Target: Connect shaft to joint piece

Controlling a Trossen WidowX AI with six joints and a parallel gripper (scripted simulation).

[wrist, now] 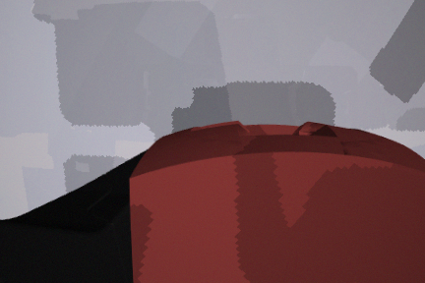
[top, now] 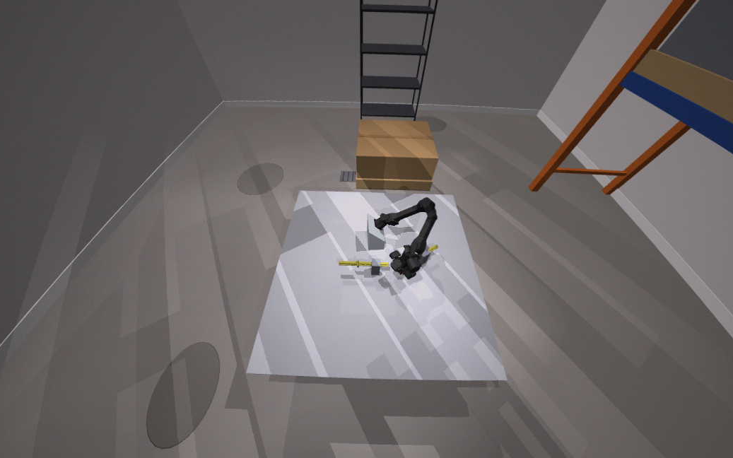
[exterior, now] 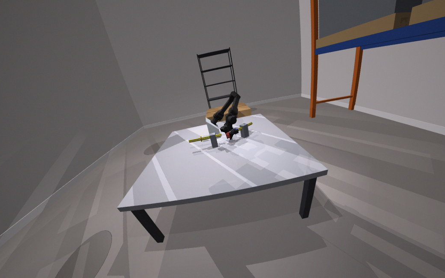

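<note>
The red joint piece lies 10 mm behind my gripper tip, 10 mm to the left of it and 40 mm above it.
</note>
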